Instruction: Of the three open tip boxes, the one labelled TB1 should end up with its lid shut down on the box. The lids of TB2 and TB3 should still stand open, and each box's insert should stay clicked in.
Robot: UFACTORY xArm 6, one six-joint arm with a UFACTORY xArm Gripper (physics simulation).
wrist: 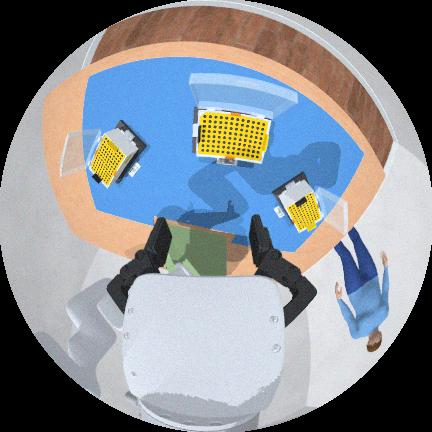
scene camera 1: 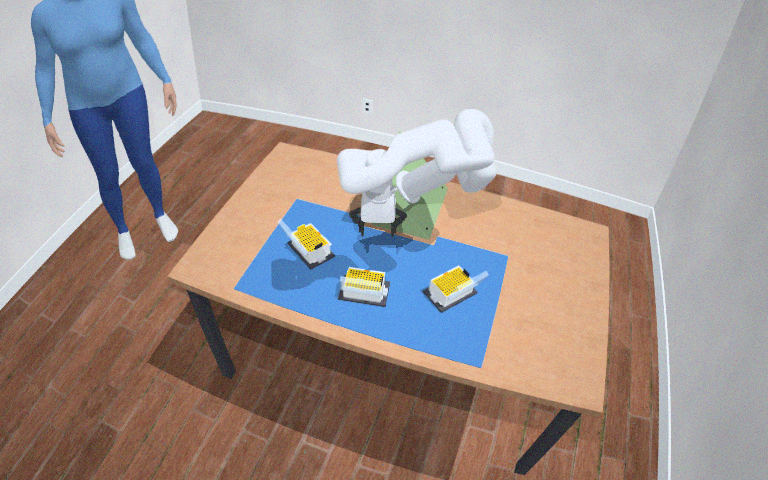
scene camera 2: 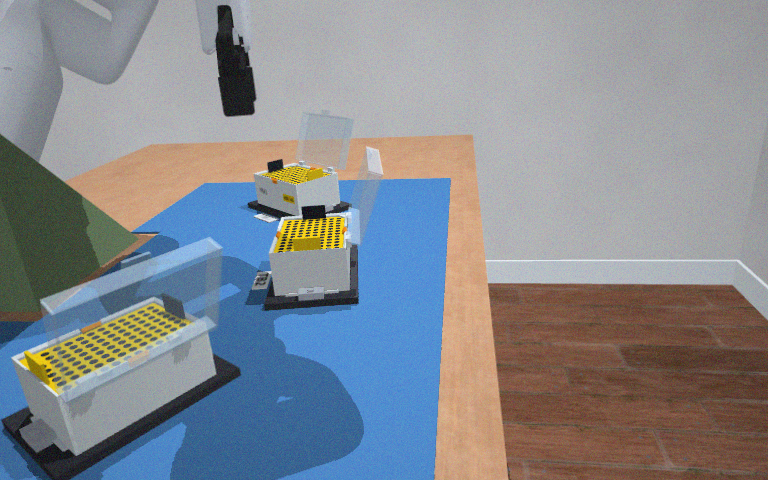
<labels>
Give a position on a blue mat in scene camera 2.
358, 384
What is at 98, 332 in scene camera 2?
A lid.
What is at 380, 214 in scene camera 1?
The gripper.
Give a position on a blue mat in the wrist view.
At 152, 96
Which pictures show the gripper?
The wrist view, scene camera 1 and scene camera 2: all of them.
</labels>
